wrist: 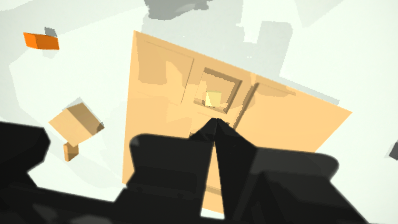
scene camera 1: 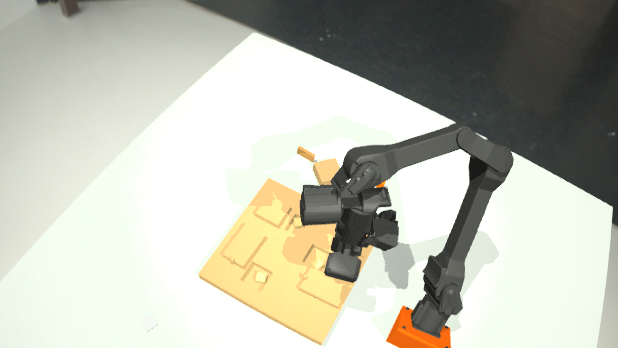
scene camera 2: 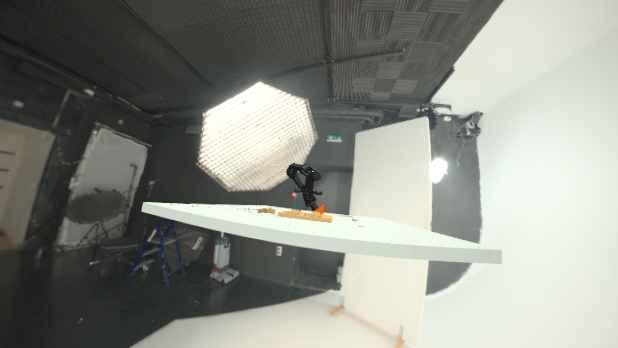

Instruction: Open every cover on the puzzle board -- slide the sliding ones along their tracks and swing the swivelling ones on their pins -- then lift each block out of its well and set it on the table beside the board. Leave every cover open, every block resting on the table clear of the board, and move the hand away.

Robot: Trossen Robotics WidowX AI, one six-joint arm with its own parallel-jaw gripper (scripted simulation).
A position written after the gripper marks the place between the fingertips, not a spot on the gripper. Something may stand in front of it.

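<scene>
There's a tan puzzle board [scene camera 1: 285,255], and you get that board [wrist: 313,120] from the wrist camera too. As for the gripper [scene camera 1: 342,253], which is also there in the wrist view [wrist: 215,122], it's shut and holding nothing.
</scene>
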